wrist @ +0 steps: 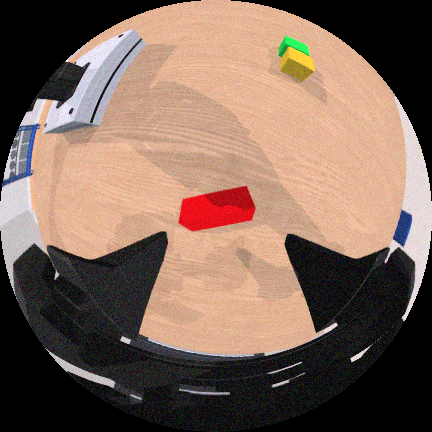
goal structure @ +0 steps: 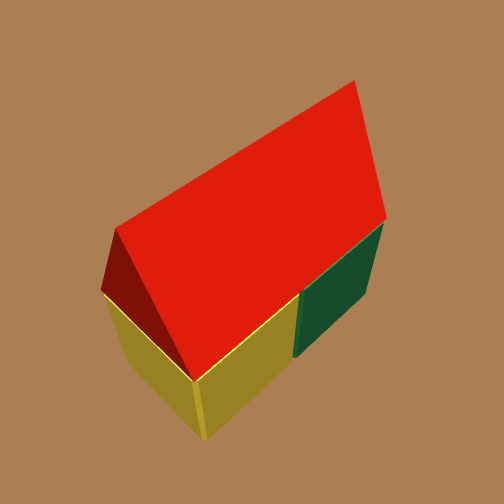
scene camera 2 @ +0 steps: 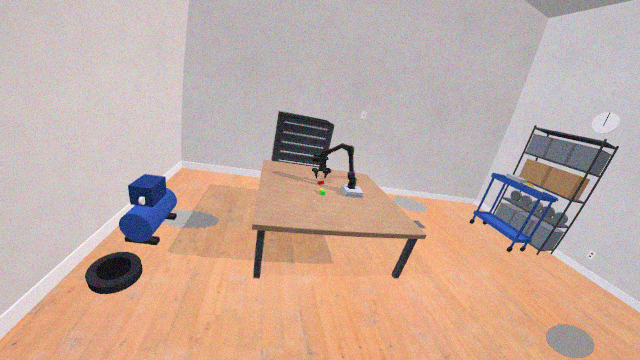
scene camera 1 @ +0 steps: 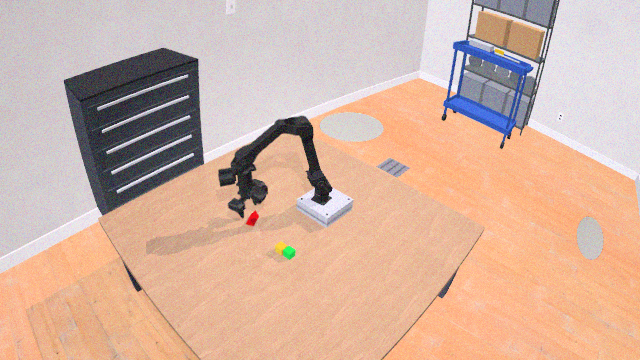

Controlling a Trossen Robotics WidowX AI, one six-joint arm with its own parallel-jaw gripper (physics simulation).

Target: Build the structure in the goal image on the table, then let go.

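Where they show: gripper, fingertip midpoint: (wrist: 228, 239) (scene camera 2: 320, 178) (scene camera 1: 249, 211); arm's base at its link origin: (scene camera 2: 351, 187) (scene camera 1: 321, 198).
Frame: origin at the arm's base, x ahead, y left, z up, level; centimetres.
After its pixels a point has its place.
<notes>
A long red block (scene camera 1: 252, 218) @[x 25.3, y -16.5, z -3.3 cm] (scene camera 2: 321, 183) @[x 24.0, y -16.2, z -4.9 cm] (wrist: 217, 210) @[x 24.3, y -17.0, z -3.1 cm] lies on the table (scene camera 1: 330, 300) @[x 39.6, y 31.3, z -5.6 cm] (scene camera 2: 300, 215) @[x 59.1, y 42.1, z -5.5 cm] (wrist: 350, 150) @[x 41.4, y -5.6, z -5.5 cm]. A yellow cube (scene camera 1: 280, 247) @[x 31.8, y 3.5, z -2.3 cm] (wrist: 298, 66) @[x 30.5, y 1.3, z -3.1 cm] and a green cube (scene camera 1: 289, 253) @[x 32.0, y 7.9, z -2.5 cm] (scene camera 2: 322, 192) @[x 31.6, y 8.0, z -3.0 cm] (wrist: 295, 46) sit side by side on the table, touching or almost touching, apart from the red block. My gripper (scene camera 1: 249, 207) @[x 25.4, y -18.1, z -0.4 cm] (scene camera 2: 321, 177) @[x 25.4, y -18.1, z -0.4 cm] (wrist: 228, 239) @[x 25.4, y -18.1, z -0.4 cm] is open and empty, pointing down above the table close to the red block. In the wrist view the red block shows just beyond the gap between the fingertips.
The arm's pale base plate (scene camera 1: 332, 214) @[x 5.4, y 9.0, z -0.2 cm] (scene camera 2: 352, 193) @[x 2.7, y 9.5, z -1.6 cm] (wrist: 107, 82) @[x 7.3, y -1.8, z -3.5 cm] stands on the table near the blocks. A dark drawer cabinet (scene camera 1: 145, 130) (scene camera 2: 302, 137) stands behind the table. A blue cart (scene camera 1: 480, 116) (scene camera 2: 502, 227) stands on the floor beyond.
</notes>
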